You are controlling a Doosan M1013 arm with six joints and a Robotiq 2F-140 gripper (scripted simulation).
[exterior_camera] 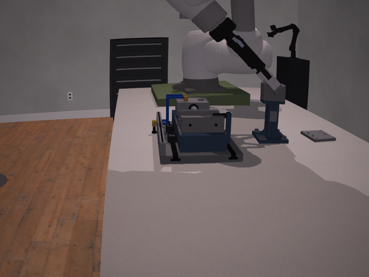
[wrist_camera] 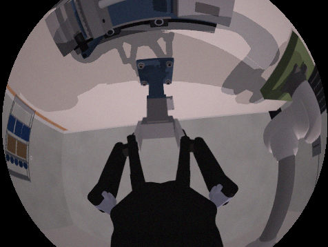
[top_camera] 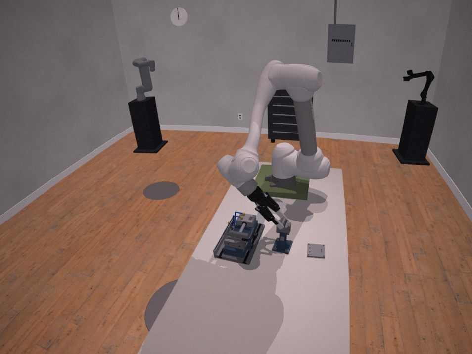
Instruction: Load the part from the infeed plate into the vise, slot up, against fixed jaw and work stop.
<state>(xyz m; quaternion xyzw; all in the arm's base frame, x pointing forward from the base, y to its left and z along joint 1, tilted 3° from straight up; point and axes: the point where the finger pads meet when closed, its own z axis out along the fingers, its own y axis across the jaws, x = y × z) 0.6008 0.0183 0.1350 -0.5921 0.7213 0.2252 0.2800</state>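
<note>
The grey part is 2 cm to the left of my hand and 1 cm below it. From my hand the other things lie so: vise 20 cm to the right, 14 cm below, 1 cm behind.
</note>
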